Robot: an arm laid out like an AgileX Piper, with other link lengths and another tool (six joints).
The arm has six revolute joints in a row. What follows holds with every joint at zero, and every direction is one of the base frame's.
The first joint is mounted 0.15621 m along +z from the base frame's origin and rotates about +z.
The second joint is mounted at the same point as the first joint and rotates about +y.
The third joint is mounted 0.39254 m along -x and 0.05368 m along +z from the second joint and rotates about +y.
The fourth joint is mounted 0.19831 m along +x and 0.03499 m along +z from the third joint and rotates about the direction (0.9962, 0, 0.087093).
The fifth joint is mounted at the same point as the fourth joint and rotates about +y.
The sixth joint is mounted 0.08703 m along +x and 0.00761 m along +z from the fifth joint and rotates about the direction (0.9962, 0, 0.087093).
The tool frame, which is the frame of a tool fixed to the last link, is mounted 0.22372 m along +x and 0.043 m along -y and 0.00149 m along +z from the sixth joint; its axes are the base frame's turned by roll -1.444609, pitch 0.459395 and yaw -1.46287 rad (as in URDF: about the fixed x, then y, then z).
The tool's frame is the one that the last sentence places.
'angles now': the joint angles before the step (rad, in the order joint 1, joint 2, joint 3, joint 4, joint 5, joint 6). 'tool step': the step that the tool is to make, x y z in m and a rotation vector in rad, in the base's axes. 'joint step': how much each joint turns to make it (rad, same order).
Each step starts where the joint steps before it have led.
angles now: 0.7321, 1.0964, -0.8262, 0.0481, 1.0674, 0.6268
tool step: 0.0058, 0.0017, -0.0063, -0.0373, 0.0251, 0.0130
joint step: 0.0010, 0.0532, -0.0003, -0.0077, -0.0089, -0.0113
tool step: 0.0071, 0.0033, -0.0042, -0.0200, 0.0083, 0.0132
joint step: 0.0002, 0.0383, -0.0007, -0.0060, -0.0177, -0.0126
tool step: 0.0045, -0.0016, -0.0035, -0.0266, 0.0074, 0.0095
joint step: 0.0005, 0.0271, 0.0001, -0.0141, -0.0038, -0.0053
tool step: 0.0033, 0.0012, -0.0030, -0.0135, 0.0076, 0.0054
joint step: 0.0004, 0.0226, 0.0003, -0.0042, -0.0081, -0.0039
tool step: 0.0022, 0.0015, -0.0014, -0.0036, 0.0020, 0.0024
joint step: -0.0001, 0.0111, -0.0001, -0.0008, -0.0071, -0.0024
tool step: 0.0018, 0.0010, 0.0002, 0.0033, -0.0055, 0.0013
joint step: -0.0010, 0.0000, 0.0000, -0.0008, -0.0063, -0.0021
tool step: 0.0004, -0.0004, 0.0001, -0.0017, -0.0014, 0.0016
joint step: 0.0006, 0.0000, -0.0003, -0.0023, 0.0004, -0.0003
